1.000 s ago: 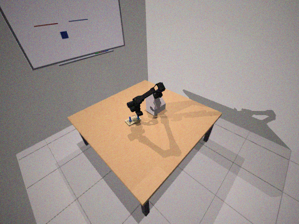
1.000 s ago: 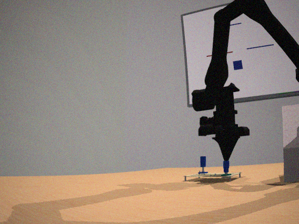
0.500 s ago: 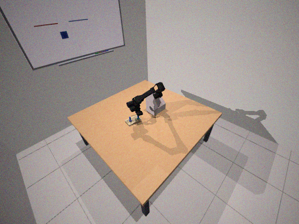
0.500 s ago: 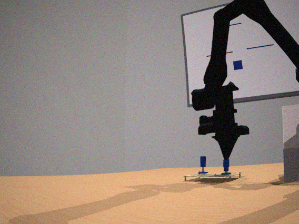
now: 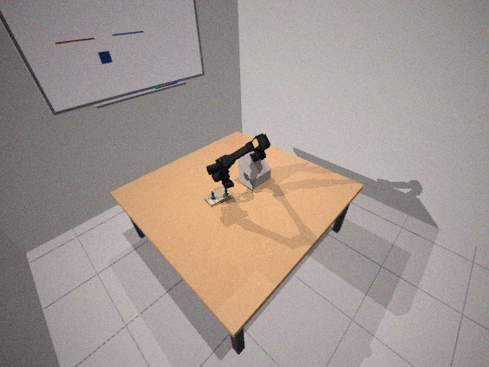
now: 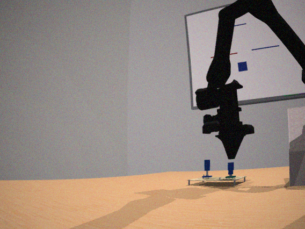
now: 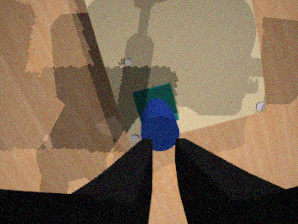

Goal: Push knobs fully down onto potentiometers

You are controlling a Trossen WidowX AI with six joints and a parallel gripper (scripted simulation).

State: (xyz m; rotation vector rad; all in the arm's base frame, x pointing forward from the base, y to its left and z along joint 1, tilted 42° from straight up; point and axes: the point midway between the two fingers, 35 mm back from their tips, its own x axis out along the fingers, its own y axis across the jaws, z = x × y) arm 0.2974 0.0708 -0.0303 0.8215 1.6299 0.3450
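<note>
Right now the green potentiometer is 40 mm below my gripper tip.
</note>
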